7 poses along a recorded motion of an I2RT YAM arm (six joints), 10 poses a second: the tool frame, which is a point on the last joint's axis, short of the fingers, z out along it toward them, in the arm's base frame.
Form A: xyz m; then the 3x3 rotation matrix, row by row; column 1 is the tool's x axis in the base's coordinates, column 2 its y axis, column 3 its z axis. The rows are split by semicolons.
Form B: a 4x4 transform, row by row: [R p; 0 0 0 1], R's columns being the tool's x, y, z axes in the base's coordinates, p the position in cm. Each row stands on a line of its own. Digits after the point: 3 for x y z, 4 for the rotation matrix.
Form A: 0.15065 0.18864 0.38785; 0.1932 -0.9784 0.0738; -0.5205 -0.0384 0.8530; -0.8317 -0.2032 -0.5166
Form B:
0.1932 -0.9784 0.0738 15.065
-0.5205 -0.0384 0.8530 18.864
-0.8317 -0.2032 -0.5166 38.785
0 0 0 1

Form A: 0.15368 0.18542 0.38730; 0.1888 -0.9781 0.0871; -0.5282 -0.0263 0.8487; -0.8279 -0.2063 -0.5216
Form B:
0.1888 -0.9781 0.0871 15.368
-0.5282 -0.0263 0.8487 18.542
-0.8279 -0.2063 -0.5216 38.730
0 0 0 1

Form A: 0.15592 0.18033 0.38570; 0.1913 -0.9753 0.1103; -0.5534 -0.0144 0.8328; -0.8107 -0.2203 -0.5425
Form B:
0.1913 -0.9753 0.1103 15.592
-0.5534 -0.0144 0.8328 18.033
-0.8107 -0.2203 -0.5425 38.570
0 0 0 1

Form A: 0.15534 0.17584 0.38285; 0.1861 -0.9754 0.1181; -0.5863 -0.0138 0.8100; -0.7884 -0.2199 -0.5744
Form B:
0.1861 -0.9754 0.1181 15.534
-0.5863 -0.0138 0.8100 17.584
-0.7884 -0.2199 -0.5744 38.285
0 0 0 1

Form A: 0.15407 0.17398 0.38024; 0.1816 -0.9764 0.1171; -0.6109 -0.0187 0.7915; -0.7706 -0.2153 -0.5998
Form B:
0.1816 -0.9764 0.1171 15.407
-0.6109 -0.0187 0.7915 17.398
-0.7706 -0.2153 -0.5998 38.024
0 0 0 1

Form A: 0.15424 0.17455 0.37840; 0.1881 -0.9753 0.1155; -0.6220 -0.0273 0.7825; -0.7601 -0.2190 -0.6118
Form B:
0.1881 -0.9753 0.1155 15.424
-0.6220 -0.0273 0.7825 17.455
-0.7601 -0.2190 -0.6118 37.840
0 0 0 1

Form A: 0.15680 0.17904 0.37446; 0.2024 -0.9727 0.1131; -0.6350 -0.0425 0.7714; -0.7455 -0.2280 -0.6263
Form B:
0.2024 -0.9727 0.1131 15.680
-0.6350 -0.0425 0.7714 17.904
-0.7455 -0.2280 -0.6263 37.446
0 0 0 1

